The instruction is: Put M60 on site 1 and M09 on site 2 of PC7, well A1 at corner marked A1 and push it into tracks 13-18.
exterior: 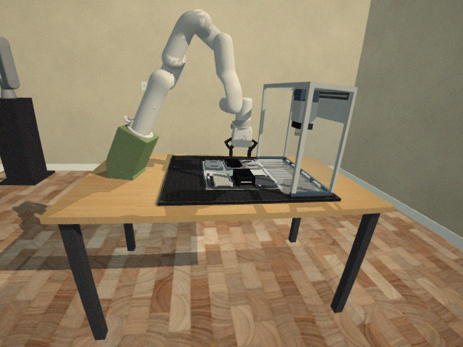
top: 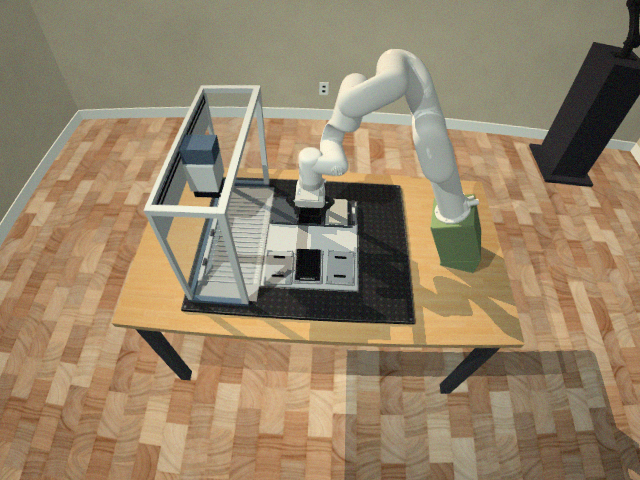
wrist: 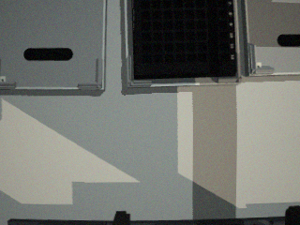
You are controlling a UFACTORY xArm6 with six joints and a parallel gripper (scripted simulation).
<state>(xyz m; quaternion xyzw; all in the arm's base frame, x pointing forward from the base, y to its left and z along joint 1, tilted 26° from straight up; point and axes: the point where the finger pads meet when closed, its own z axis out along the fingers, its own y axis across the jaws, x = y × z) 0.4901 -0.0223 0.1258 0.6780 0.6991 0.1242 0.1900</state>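
Now: the apron 110 mm below my hand, 40 mm to the left of it and 10 mm behind it. Also, from my hand: black 96-well plate: 160 mm to the left, 90 mm below; then carrier PC7: 100 mm to the right, 90 mm below; then nest S1: 160 mm to the left, 120 mm behind, 100 mm below.
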